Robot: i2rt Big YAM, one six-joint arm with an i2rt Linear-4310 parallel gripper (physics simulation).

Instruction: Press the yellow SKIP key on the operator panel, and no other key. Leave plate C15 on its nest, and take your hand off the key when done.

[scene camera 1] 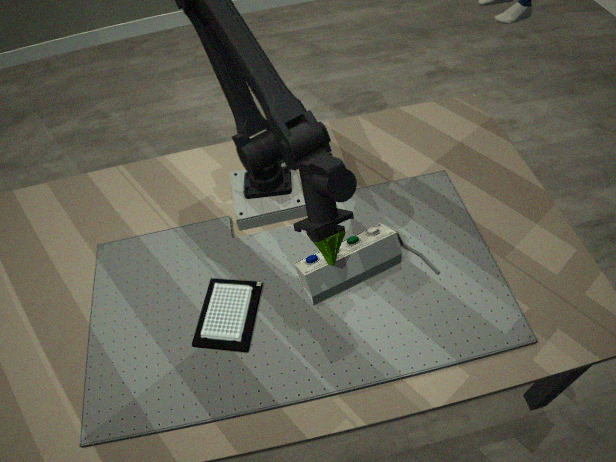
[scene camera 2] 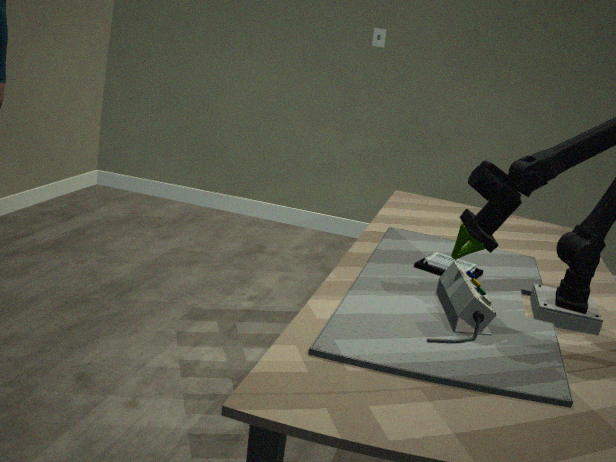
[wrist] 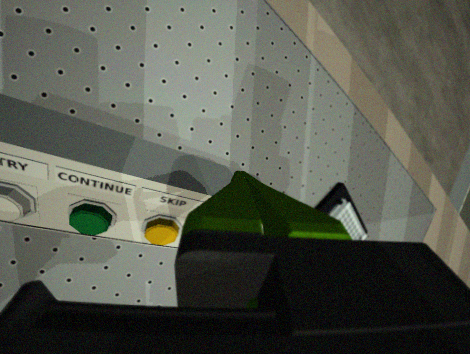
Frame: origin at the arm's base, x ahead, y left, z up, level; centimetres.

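Seen in the pictures: gripper, fingertip midpoint: (scene camera 1: 331, 264) (scene camera 2: 453, 257) (wrist: 238, 179); arm's base at its link origin: (scene camera 1: 268, 184) (scene camera 2: 570, 302).
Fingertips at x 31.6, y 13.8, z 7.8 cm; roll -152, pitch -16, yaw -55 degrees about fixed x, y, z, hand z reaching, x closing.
Observation:
Offsets run from my fingertips to a thing's middle. "pt": to the spot under its first point.
The operator panel {dx -5.4, dy +3.9, dz -6.6 cm} (scene camera 1: 360, 267) (scene camera 2: 454, 295) (wrist: 129, 215) is a pale box with a row of keys. The yellow SKIP key {dx -6.5, dy +0.7, dz -4.3 cm} (scene camera 2: 476, 282) (wrist: 161, 232) stands uncovered in the wrist view and is hidden behind the fingers in scene camera 1. My gripper (scene camera 1: 332, 263) (scene camera 2: 454, 257) (wrist: 238, 179) is shut and empty, its green fingertips near the panel's label-side top edge, to one side of the yellow key. I cannot tell the exact gap to the panel. White plate C15 {dx +3.3, dy -23.0, dz -8.8 cm} (scene camera 1: 226, 310) (scene camera 2: 440, 259) (wrist: 351, 222) lies on its black nest {pt dx +5.7, dy -18.0, dz -9.5 cm} (scene camera 1: 250, 320) (scene camera 2: 425, 267) (wrist: 340, 189).
The green CONTINUE key {dx -8.5, dy +5.3, dz -4.3 cm} (scene camera 1: 353, 240) (wrist: 90, 219) is beside SKIP. A white key {dx -10.4, dy +9.9, dz -4.3 cm} (scene camera 1: 373, 231) (wrist: 11, 207) is beyond it, and a blue key {dx -4.6, dy -3.9, dz -4.3 cm} (scene camera 1: 311, 258) (scene camera 2: 471, 274) on SKIP's other side. A cable {pt dx -6.6, dy +20.4, dz -10.3 cm} (scene camera 1: 420, 256) (scene camera 2: 450, 341) leaves the panel's end.

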